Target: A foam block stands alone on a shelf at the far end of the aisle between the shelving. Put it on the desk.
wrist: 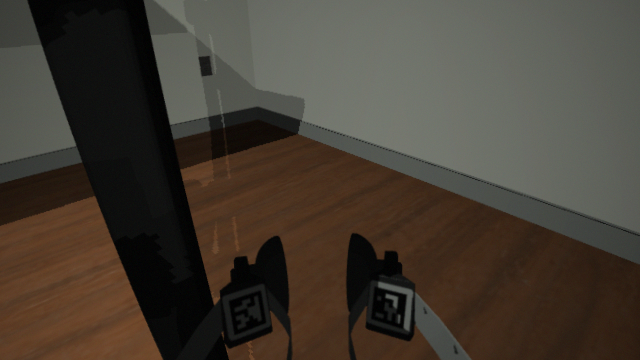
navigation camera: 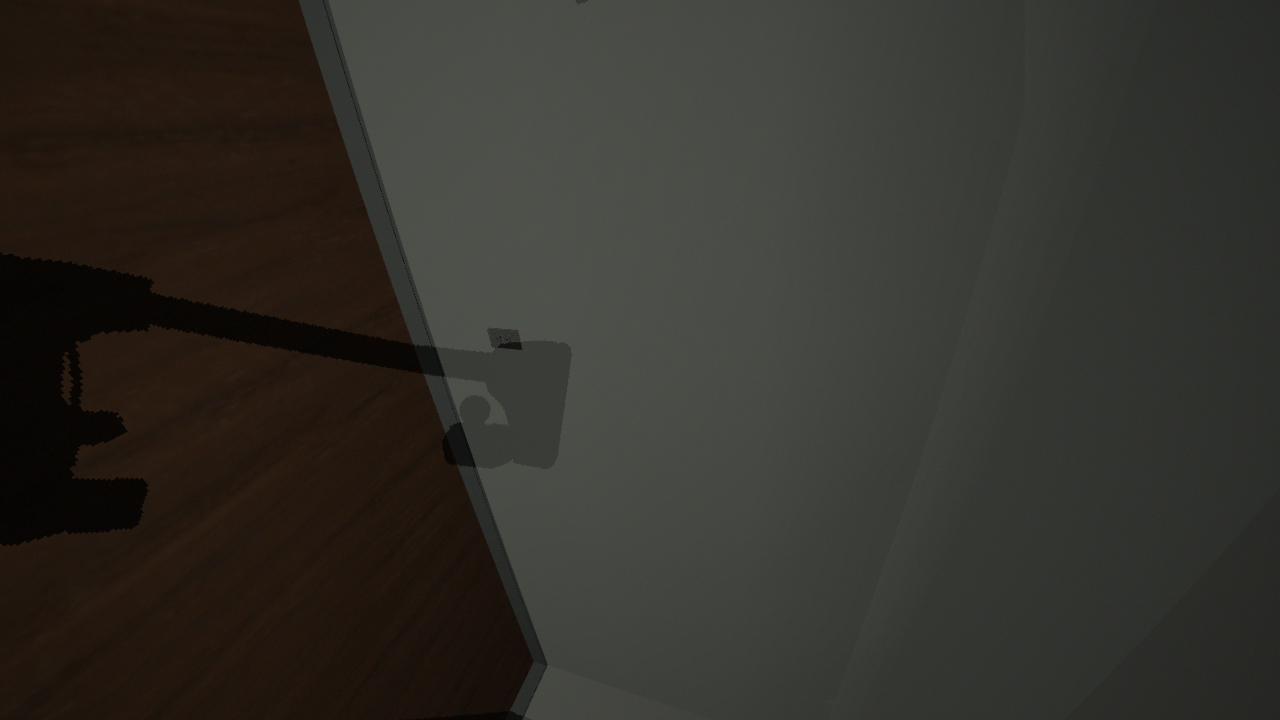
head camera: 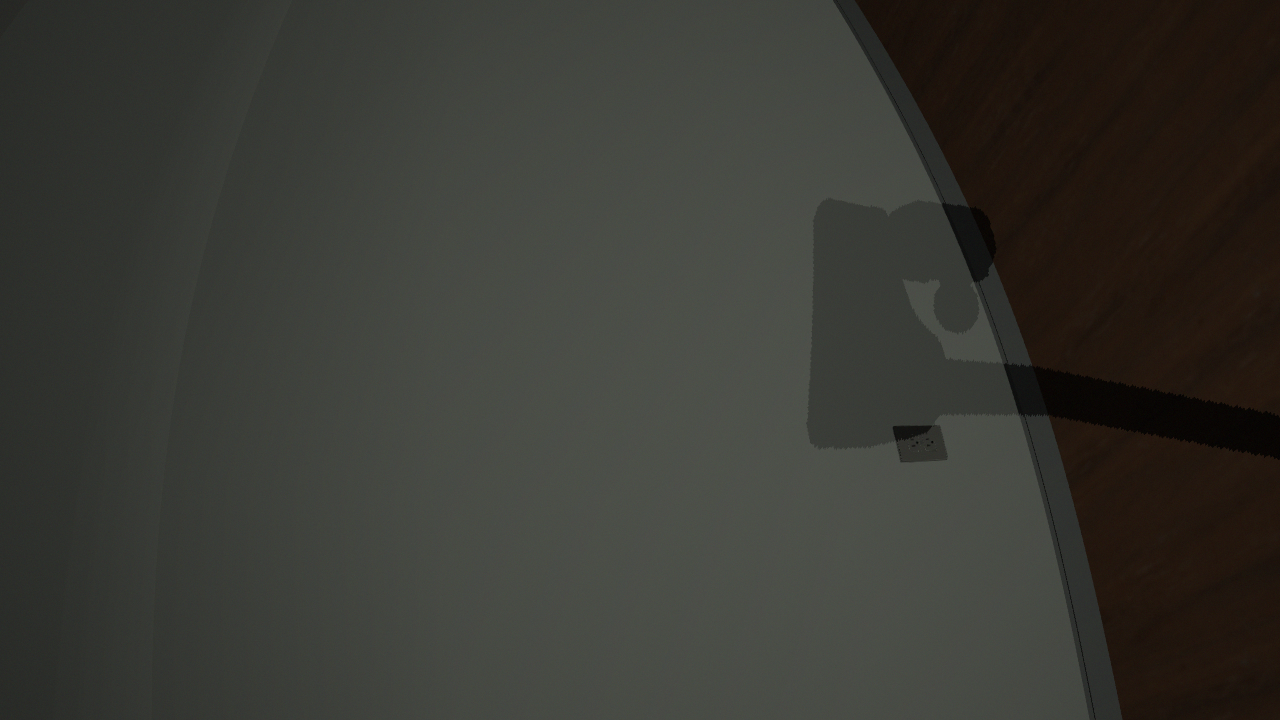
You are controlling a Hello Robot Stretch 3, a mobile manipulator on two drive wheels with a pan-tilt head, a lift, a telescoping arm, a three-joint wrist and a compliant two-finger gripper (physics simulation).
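Frame: origin at the robot's base, x down, y ahead, z right, level; millimetres.
Seen in the pictures: gripper, fingertip midpoint: (wrist: 316, 260).
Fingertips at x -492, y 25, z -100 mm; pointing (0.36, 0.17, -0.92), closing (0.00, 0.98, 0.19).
Observation:
A point is followed by its place in that frame.
My gripper (wrist: 316, 260) {x -492, y 25, z -100 mm} is open in the wrist view, with bare floor showing between its two dark fingertips. It holds nothing. The foam block, the shelf it stands on and the desk do not show in the head, navigation or wrist views.
A pale wall (head camera: 581, 358) {x -994, y 1303, z 86 mm} (navigation camera: 716, 313) {x -1087, y 1173, z -155 mm} (wrist: 450, 90) {x -389, y 722, z -988 mm} meets the brown wooden floor (head camera: 1190, 582) {x 0, y 801, z -300 mm} (navigation camera: 223, 205) {x 0, y 645, z -303 mm} (wrist: 380, 210) {x 0, y 417, z -856 mm} along a grey baseboard. A small outlet (head camera: 921, 445) {x -402, y 1229, z -42 mm} (navigation camera: 501, 338) {x -391, y 1229, z -39 mm} sits low on it. The robot's shadow falls across floor and wall. A dark post (wrist: 135, 165) stands left of the gripper.

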